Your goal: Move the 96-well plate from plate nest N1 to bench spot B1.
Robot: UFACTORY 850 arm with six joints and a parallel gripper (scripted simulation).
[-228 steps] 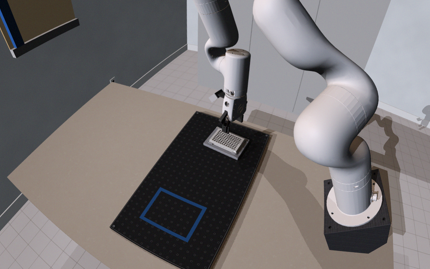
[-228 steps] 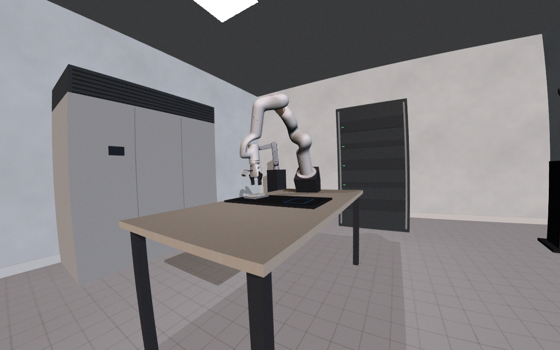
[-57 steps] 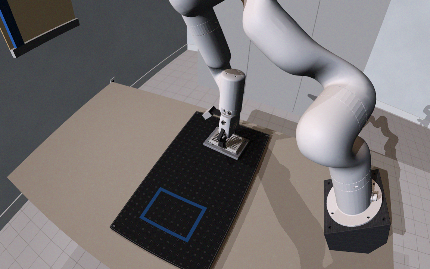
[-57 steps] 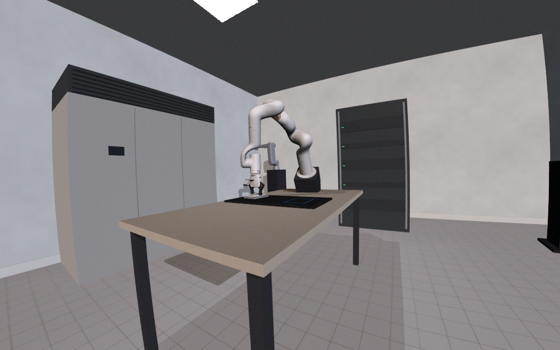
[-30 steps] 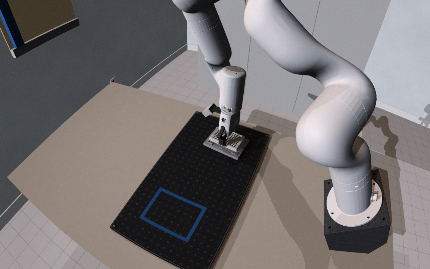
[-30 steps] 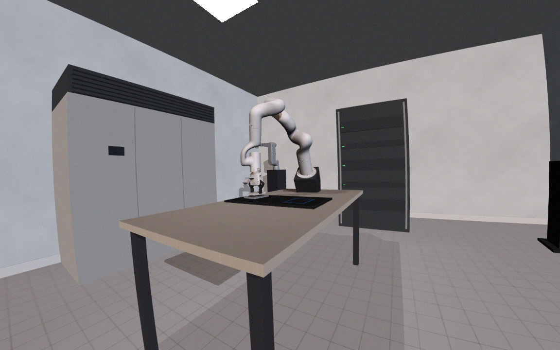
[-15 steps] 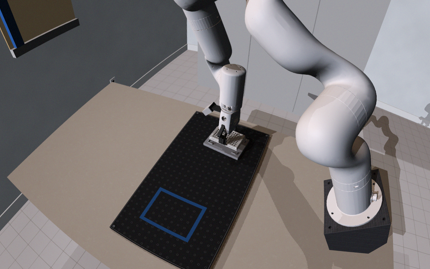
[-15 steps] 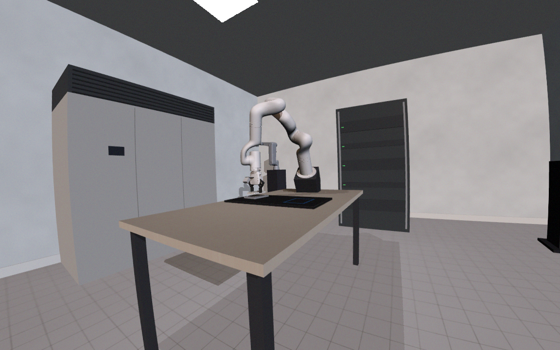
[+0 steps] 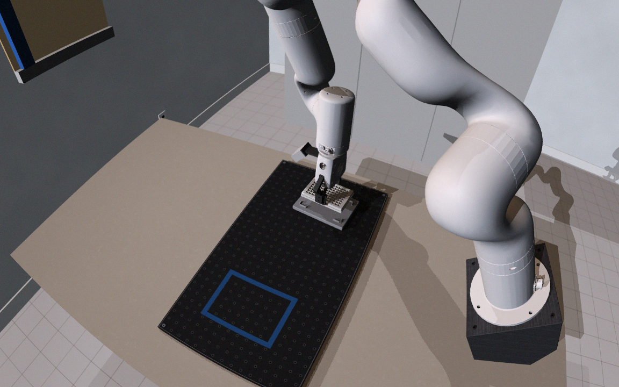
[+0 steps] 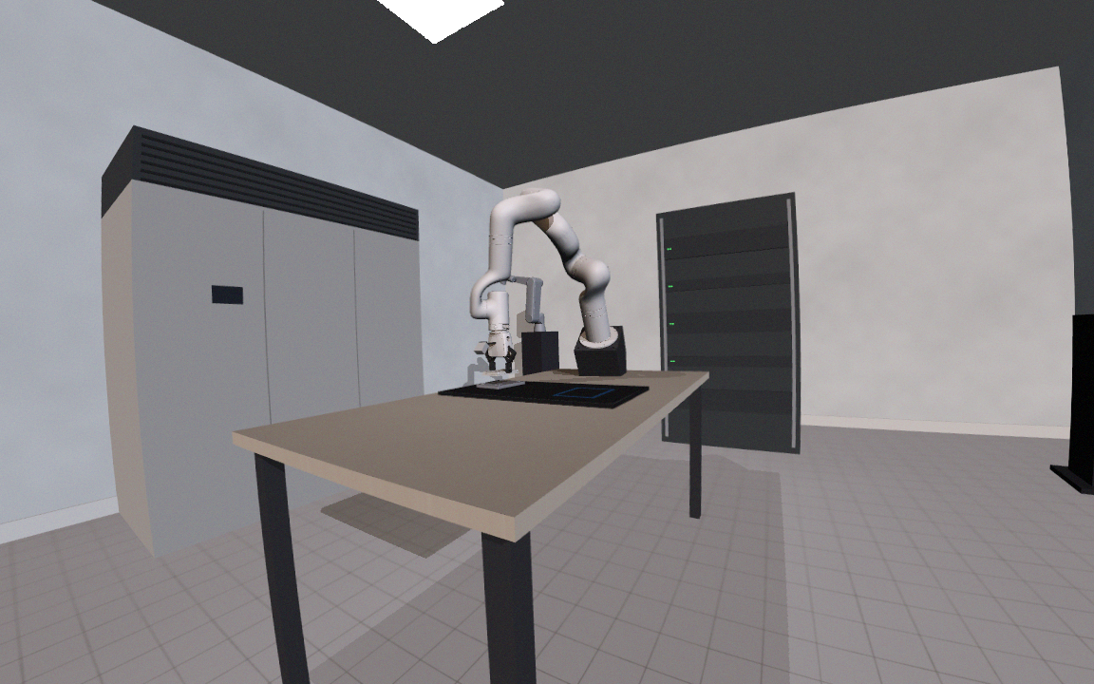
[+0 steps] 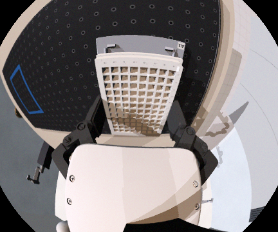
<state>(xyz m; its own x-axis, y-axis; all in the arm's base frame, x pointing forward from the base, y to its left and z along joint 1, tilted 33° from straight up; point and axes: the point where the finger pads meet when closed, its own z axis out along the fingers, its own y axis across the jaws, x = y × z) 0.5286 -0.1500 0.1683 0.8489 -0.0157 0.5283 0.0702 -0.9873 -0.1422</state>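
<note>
The grey plate nest N1 is 6 cm below my hand. The rest, counted from my hand: white 96-well plate (1 cm below).
</note>
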